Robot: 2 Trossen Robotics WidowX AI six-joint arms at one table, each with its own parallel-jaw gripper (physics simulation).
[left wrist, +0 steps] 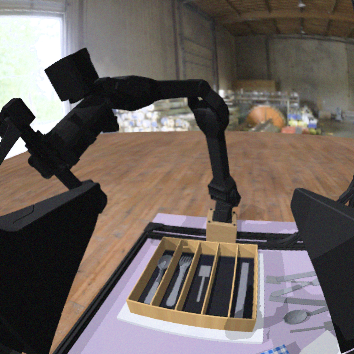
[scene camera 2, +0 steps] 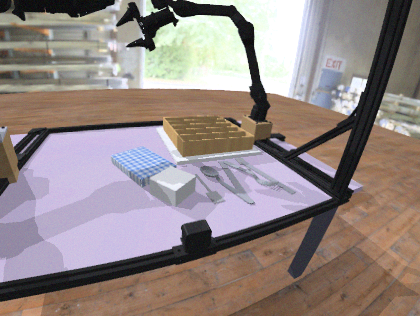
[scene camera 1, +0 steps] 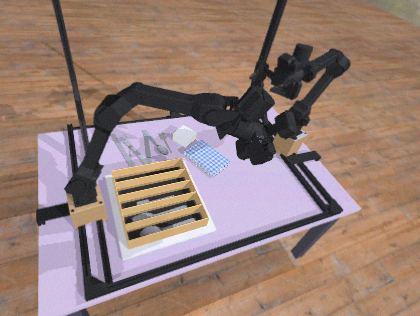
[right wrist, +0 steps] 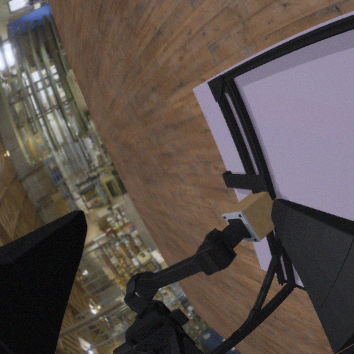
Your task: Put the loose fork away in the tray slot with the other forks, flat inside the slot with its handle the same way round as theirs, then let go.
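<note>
The loose fork (scene camera 1: 129,147) (scene camera 2: 270,184) lies on the table among other cutlery, close to a knife; which piece it is in the left wrist view is unclear. The wooden tray (scene camera 1: 170,235) (scene camera 2: 217,146) (left wrist: 190,316) has five slots. In the left wrist view a fork (left wrist: 177,286) lies in the second slot from the left, tines toward the right arm's base. My left gripper (left wrist: 200,195) is open and empty, high above the table and facing the tray. My right gripper (scene camera 2: 124,35) (right wrist: 180,215) is open and empty, high up, away from the loose fork and turned away from the tray.
A spoon (scene camera 2: 210,171), a spatula (scene camera 2: 214,196) and knives lie near the fork. A white block (scene camera 1: 185,135) (scene camera 2: 175,186) sits beside the blue checked cloth (scene camera 1: 207,158) (scene camera 2: 141,162). The tray stands on a white board (scene camera 2: 192,159). Black rails edge the table.
</note>
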